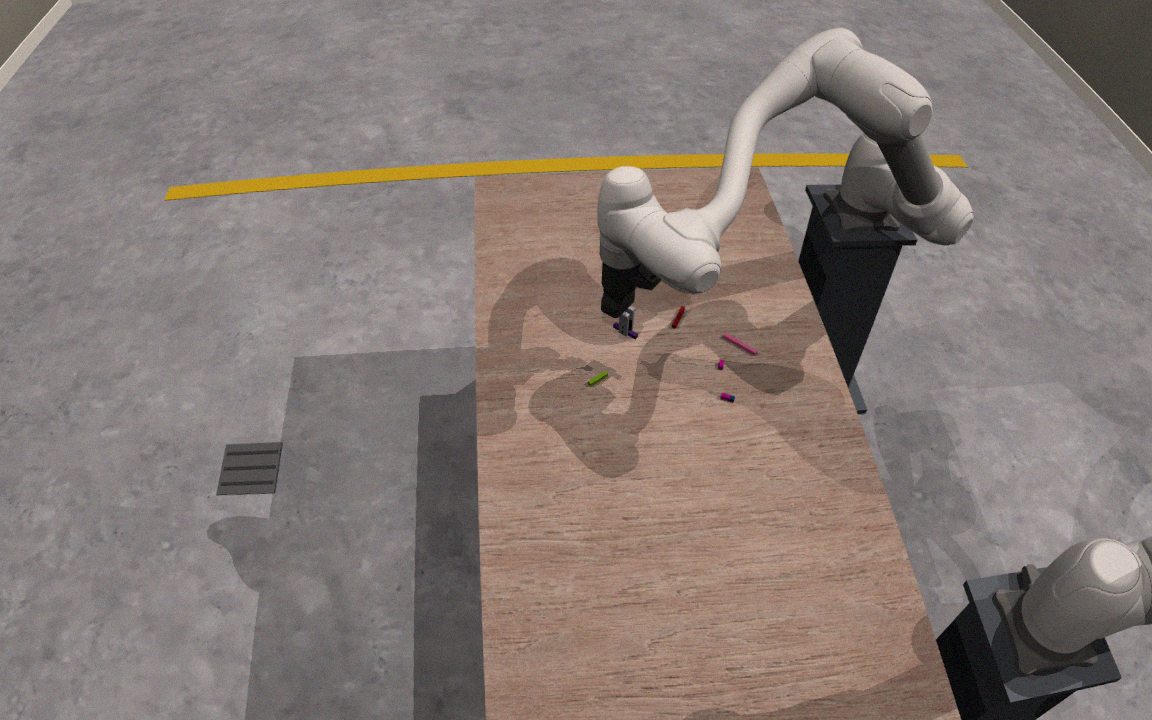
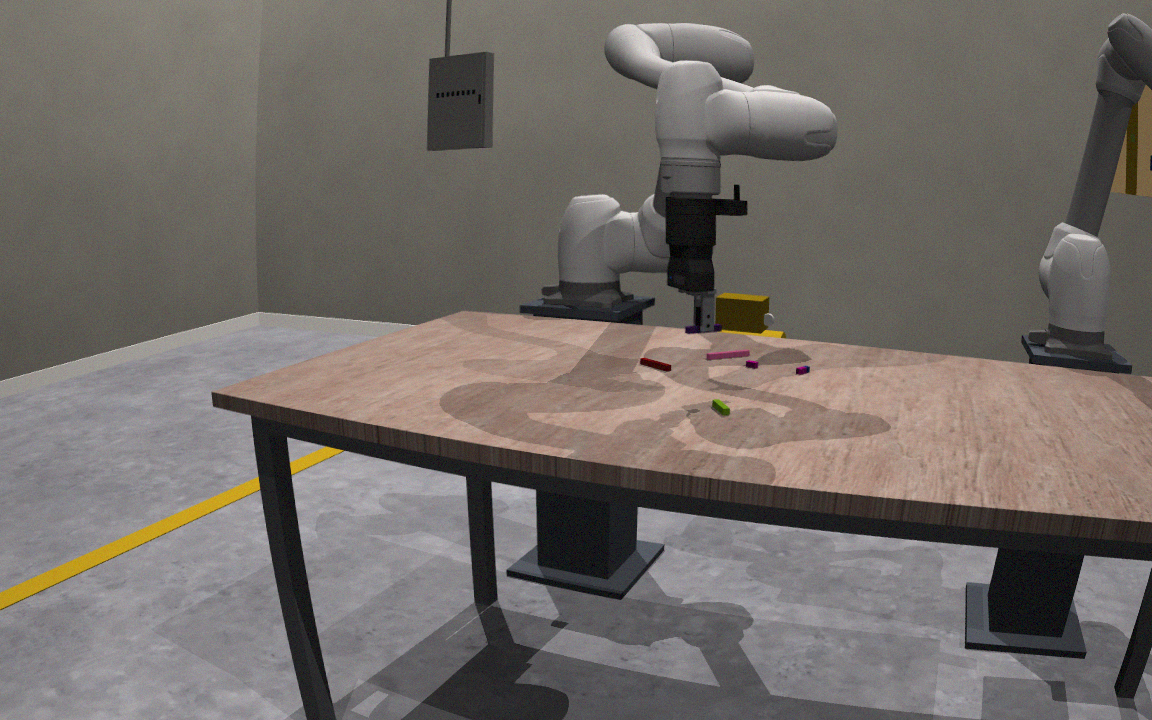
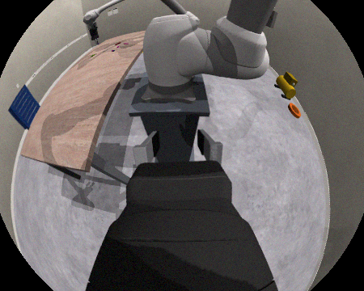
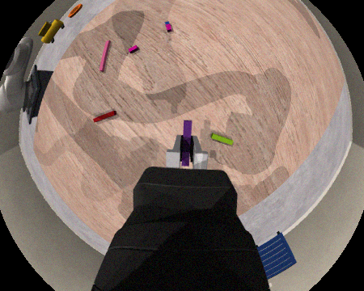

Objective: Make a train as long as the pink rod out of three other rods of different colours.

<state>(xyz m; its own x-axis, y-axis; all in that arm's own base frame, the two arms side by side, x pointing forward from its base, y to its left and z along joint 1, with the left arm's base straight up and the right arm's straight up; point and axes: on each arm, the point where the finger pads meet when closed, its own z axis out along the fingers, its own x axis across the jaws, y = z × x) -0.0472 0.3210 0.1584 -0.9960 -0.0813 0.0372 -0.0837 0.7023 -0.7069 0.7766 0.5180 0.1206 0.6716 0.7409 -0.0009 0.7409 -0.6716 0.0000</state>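
Observation:
My right hand is 230 mm past the blue rod, 130 mm to the right of it and 120 mm above it. Round my right hand: red rod 150 mm behind, 130 mm to the right, 120 mm below; then purple rod 20 mm below; then lime rod 60 mm ahead, 50 mm to the left, 120 mm below.

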